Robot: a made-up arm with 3 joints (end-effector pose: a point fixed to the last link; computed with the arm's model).
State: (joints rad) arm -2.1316 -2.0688 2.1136
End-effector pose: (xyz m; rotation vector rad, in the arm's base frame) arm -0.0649 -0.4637 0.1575 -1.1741 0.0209 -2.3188
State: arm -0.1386 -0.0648 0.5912
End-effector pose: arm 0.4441 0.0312 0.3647 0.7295 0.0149 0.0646
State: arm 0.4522 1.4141 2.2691
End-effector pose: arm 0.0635 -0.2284 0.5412 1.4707 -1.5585 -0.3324
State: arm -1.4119 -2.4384 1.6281
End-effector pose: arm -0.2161 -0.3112 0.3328 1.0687 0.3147 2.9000
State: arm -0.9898 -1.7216 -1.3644
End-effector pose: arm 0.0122 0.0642 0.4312 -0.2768 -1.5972 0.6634
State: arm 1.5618 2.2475 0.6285
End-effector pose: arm -0.1081 0.2973 0.4370 -0.4952 -2.0412 -1.0514
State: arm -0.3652 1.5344 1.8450
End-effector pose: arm 0.0564 -0.5083 0.2393 1.6878 -1.2281 -1.3452
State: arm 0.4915 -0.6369 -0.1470
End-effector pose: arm 0.3235 0.3412 0.1331 -0.6165 0.1110 0.6380
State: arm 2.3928 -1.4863 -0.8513
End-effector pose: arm 0.0539 -0.1439 -0.3033 2.2564 -1.4463 -1.4893
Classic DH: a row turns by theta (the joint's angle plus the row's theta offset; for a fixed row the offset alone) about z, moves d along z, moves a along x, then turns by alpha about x. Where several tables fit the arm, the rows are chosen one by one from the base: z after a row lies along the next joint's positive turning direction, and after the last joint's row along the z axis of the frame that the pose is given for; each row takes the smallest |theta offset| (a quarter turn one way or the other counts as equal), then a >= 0, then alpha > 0; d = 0 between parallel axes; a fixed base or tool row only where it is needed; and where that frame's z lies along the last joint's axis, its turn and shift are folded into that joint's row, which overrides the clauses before.
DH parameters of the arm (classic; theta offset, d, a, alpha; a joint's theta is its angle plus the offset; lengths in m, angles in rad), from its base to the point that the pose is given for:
base (fixed): -1.5708 0.06 0 1.5708
joint 1: 0 -0.07 0.03 1.5708
joint 2: 0 -0.25 0.01 1.5708
joint 3: 0 0.38 -0.1 1.5708
tool (fixed): 1.5708 -0.01 0 0

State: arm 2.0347 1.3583 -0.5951
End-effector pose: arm 0.2158 0.3393 0.3233 -2.1077 -1.1594 -1.3225
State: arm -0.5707 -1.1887 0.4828
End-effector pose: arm 0.1345 0.1422 0.4930 0.9220 -0.0545 1.2384
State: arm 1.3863 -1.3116 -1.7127
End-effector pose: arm 0.2003 0.2101 -0.2350 -2.4629 -0.3080 1.8702
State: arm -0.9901 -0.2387 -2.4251
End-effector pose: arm 0.4610 -0.1766 0.1406 -1.4277 -0.2580 -0.0355
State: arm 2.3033 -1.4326 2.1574
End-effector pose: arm 0.1788 0.0255 -0.4183 -0.1200 1.1330 -0.8785
